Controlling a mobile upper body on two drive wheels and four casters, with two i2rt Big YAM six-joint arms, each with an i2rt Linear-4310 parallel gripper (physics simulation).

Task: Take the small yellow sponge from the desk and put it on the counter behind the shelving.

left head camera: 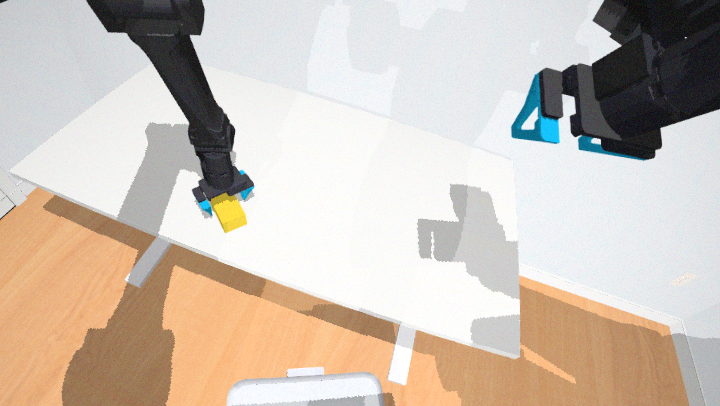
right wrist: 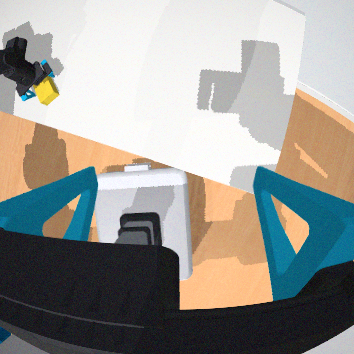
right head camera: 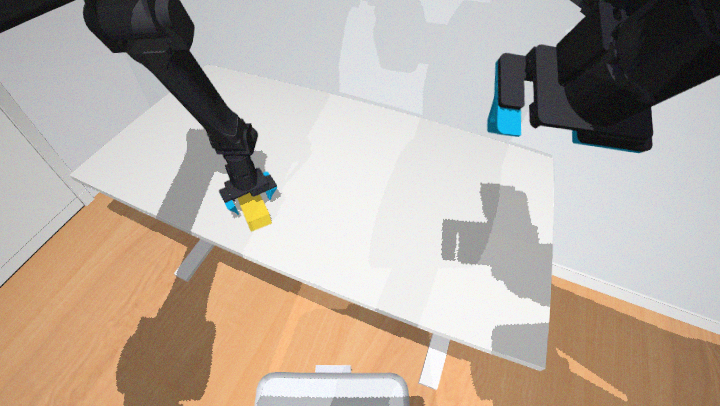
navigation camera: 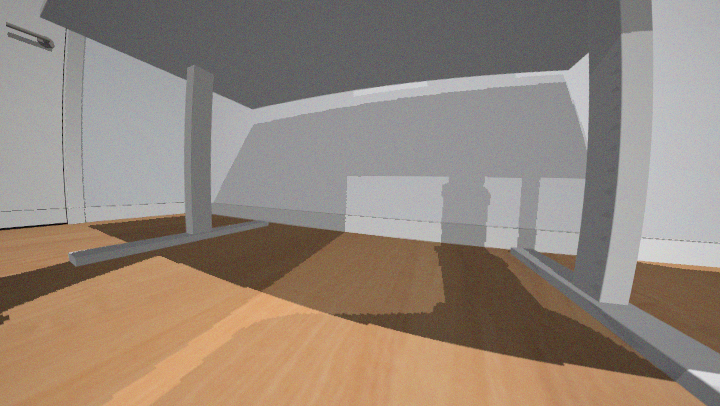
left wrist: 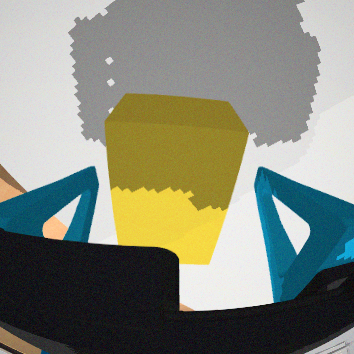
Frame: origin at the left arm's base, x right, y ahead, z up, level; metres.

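Seen in the pictures: left gripper, fingertip midpoint: (left head camera: 227, 206) (right wrist: 43, 85) (right head camera: 253, 205) (left wrist: 176, 175); right gripper, fingertip midpoint: (left head camera: 547, 138) (right wrist: 175, 175) (right head camera: 532, 131).
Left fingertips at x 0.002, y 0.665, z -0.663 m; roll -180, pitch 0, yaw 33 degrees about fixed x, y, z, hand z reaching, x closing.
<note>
A point is followed by its place in that frame.
The small yellow sponge (left head camera: 232, 216) @(x 0.024, y 0.617, z -0.645 m) (right head camera: 258, 216) @(x 0.028, y 0.615, z -0.645 m) (left wrist: 167, 160) @(x -0.013, y 0.680, z -0.645 m) (right wrist: 47, 92) @(x 0.033, y 0.624, z -0.645 m) lies on the white desk (left head camera: 322, 201) @(x 0.264, y 0.707, z -0.690 m) (right head camera: 347, 211) @(x 0.267, y 0.670, z -0.690 m) (left wrist: 35, 75) @(x -0.108, y 0.664, z -0.690 m) (right wrist: 130, 60) @(x 0.319, y 0.702, z -0.690 m), near its long edge. My left gripper (left head camera: 225, 203) @(x 0.002, y 0.665, z -0.663 m) (right head camera: 252, 204) @(x 0.002, y 0.665, z -0.663 m) (left wrist: 176, 175) @(x 0.002, y 0.665, z -0.663 m) (right wrist: 43, 85) @(x 0.002, y 0.665, z -0.663 m) is open over the sponge. In the left wrist view its fingers stand on either side of the sponge, with a gap at each side; the near end of the sponge is partly hidden by the gripper body. My right gripper (left head camera: 572, 143) (right head camera: 552, 137) @(x 0.455, y 0.353, z -0.125 m) (right wrist: 175, 175) @(x 0.455, y 0.353, z -0.125 m) is open and empty, raised at the right. The counter and the shelving do not show.
The robot's pale base (left head camera: 305, 390) @(x 0.220, y 0.271, z -1.150 m) (right head camera: 332, 388) @(x 0.225, y 0.267, z -1.150 m) (right wrist: 145, 197) @(x 0.268, y 0.181, z -1.150 m) stands by the desk's long edge. Desk legs (navigation camera: 199, 151) @(x -0.388, y 1.085, z -1.052 m) (navigation camera: 630, 166) @(x 0.721, y 0.593, z -1.127 m) stand on long feet. A wall (left head camera: 605, 226) @(x 1.556, y 0.735, z -0.870 m) (navigation camera: 302, 166) @(x -0.053, y 1.436, z -1.067 m) runs behind the desk. A door (navigation camera: 32, 126) @(x -1.342, y 1.128, z -0.915 m) is at the left in the navigation view.
</note>
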